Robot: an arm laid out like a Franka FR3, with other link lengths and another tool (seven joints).
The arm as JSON. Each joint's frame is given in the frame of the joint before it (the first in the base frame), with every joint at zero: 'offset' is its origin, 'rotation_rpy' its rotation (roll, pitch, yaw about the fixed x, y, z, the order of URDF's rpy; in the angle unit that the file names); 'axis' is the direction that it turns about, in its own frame. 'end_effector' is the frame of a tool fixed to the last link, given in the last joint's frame.
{
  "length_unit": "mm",
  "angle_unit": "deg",
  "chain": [
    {
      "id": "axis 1",
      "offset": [
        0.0,
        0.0,
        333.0
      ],
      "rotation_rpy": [
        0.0,
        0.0,
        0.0
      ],
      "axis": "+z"
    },
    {
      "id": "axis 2",
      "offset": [
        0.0,
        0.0,
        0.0
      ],
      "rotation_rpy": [
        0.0,
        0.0,
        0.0
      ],
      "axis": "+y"
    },
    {
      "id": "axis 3",
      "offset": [
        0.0,
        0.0,
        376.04
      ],
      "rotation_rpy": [
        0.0,
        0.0,
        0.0
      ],
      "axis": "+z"
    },
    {
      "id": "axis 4",
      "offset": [
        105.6,
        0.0,
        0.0
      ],
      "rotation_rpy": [
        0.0,
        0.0,
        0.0
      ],
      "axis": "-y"
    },
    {
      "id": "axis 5",
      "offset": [
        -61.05,
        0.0,
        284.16
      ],
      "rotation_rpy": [
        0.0,
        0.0,
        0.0
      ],
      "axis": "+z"
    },
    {
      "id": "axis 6",
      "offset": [
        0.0,
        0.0,
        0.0
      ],
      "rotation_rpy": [
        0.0,
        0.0,
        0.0
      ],
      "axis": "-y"
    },
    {
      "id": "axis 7",
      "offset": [
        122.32,
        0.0,
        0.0
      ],
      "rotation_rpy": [
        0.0,
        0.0,
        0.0
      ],
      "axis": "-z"
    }
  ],
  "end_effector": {
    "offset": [
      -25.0,
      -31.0,
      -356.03
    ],
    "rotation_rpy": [
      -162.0,
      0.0,
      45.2
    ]
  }
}
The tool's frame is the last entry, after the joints.
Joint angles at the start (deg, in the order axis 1, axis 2, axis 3, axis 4, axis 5, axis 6, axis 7):
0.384, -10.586, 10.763, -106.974, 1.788, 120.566, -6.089
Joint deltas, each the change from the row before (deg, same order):
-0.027, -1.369, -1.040, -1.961, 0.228, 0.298, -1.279
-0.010, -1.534, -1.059, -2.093, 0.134, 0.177, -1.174
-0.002, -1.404, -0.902, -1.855, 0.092, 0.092, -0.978
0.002, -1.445, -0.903, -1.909, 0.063, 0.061, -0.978
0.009, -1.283, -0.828, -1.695, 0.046, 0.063, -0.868
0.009, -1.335, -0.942, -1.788, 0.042, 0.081, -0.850
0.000, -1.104, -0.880, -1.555, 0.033, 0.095, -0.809
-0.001, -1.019, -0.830, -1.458, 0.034, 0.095, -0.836
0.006, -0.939, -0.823, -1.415, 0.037, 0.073, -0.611
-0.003, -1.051, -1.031, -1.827, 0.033, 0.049, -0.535
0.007, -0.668, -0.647, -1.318, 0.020, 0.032, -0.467
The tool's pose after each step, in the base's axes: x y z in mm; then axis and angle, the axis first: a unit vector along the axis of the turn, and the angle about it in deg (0 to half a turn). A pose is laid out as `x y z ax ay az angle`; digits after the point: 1 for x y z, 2 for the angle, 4 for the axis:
547.4 74.5 462.5 -0.8408 -0.5300 -0.1100 173.49
537.4 62.2 459.1 -0.8415 -0.5297 -0.1060 173.68
527.7 52.0 456.0 -0.8421 -0.5295 -0.1023 173.79
517.4 41.8 452.4 -0.8427 -0.5292 -0.0984 173.87
508.1 32.9 449.0 -0.8433 -0.5290 -0.0952 173.89
498.2 23.2 445.1 -0.8444 -0.5277 -0.0922 173.85
489.8 14.4 441.2 -0.8453 -0.5268 -0.0895 173.77
481.8 6.4 437.2 -0.8458 -0.5264 -0.0869 173.67
473.8 -1.1 432.7 -0.8472 -0.5245 -0.0845 173.44
463.3 -10.2 425.1 -0.8500 -0.5206 -0.0803 172.96
455.7 -15.6 418.8 -0.8513 -0.5191 -0.0763 172.58

